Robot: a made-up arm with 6 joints. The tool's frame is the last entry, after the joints. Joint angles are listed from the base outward.
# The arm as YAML. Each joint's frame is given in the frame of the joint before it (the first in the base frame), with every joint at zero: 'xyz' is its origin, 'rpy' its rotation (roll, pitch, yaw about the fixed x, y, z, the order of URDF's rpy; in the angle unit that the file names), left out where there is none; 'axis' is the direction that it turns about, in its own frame. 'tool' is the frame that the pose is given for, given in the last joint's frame.
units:
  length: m
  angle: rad
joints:
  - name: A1
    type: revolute
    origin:
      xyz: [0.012, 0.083, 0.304]
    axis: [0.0, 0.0, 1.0]
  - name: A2
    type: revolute
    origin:
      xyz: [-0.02, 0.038, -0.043]
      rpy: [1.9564, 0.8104, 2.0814]
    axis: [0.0, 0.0, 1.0]
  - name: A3
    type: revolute
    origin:
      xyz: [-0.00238, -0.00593, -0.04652]
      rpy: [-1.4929, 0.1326, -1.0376]
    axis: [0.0, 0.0, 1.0]
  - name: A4
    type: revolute
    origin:
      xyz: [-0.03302, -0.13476, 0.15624]
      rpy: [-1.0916, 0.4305, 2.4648]
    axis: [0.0, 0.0, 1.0]
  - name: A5
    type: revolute
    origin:
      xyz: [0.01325, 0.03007, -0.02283]
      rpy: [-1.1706, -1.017, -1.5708]
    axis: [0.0, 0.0, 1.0]
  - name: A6
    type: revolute
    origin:
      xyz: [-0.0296, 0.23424, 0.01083]
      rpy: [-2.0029, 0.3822, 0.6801]
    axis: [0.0, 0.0, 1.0]
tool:
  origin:
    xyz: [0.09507, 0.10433, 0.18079]
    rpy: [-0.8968, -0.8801, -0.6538]
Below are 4 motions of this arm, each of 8 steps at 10 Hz.
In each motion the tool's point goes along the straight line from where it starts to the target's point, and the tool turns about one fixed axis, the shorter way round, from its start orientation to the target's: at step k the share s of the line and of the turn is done. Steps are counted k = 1, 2, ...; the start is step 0. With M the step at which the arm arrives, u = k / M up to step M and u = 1 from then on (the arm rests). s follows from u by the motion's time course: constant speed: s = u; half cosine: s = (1 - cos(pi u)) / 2; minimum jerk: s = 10 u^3 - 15 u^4 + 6 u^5.
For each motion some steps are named. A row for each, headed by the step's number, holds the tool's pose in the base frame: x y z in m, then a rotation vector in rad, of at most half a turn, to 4 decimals.
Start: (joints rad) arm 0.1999 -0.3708 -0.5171 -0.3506 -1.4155 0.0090
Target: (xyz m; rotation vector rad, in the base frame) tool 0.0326 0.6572 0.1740 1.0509 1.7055 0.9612
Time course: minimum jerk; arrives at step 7
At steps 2, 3, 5, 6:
2: -0.0852 0.5486 -0.0094 1.2314 2.1854 0.2038
3: -0.0544 0.5769 0.0385 1.1946 2.0757 0.4172
5: 0.0127 0.6388 0.1430 1.0886 1.7973 0.8447
6: 0.0294 0.6542 0.1690 1.0571 1.7205 0.9428

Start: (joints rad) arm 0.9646 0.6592 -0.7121 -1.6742 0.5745 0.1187
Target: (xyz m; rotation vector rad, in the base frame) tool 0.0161 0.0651 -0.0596 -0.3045 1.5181 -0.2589
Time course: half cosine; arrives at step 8
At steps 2, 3, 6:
2: -0.0325 0.1185 -0.0185 -0.0256 1.6619 -0.1621
3: -0.0233 0.1084 -0.0263 -0.0794 1.6363 -0.1809
6: 0.0078 0.0743 -0.0525 -0.2574 1.5443 -0.2427

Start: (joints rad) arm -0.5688 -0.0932 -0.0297 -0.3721 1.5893 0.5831
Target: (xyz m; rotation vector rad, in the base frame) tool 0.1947 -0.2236 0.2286 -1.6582 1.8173 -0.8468
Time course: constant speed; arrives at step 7
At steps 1, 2, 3, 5, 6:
1: 0.0678 -0.1439 0.0899 -0.9864 2.0849 -0.6875
2: 0.0889 -0.1572 0.1130 -1.1003 2.0514 -0.7166
3: 0.1101 -0.1705 0.1361 -1.2136 2.0136 -0.7448
5: 0.1524 -0.1970 0.1824 -1.4379 1.9245 -0.7981
6: 0.1735 -0.2103 0.2055 -1.5486 1.8732 -0.8230

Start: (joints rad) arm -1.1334 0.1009 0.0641 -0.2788 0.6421 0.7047
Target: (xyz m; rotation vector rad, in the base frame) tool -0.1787 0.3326 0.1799 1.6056 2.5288 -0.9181
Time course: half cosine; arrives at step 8
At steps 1, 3, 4, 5, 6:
1: -0.1130 0.2131 0.0185 1.2222 2.3110 -1.0347
3: -0.1315 0.2467 0.0639 1.3272 2.3758 -1.0072
4: -0.1446 0.2705 0.0960 1.4028 2.4200 -0.9853
5: -0.1576 0.2943 0.1281 1.4795 2.4629 -0.9614
6: -0.1687 0.3144 0.1553 1.5454 2.4980 -0.9394

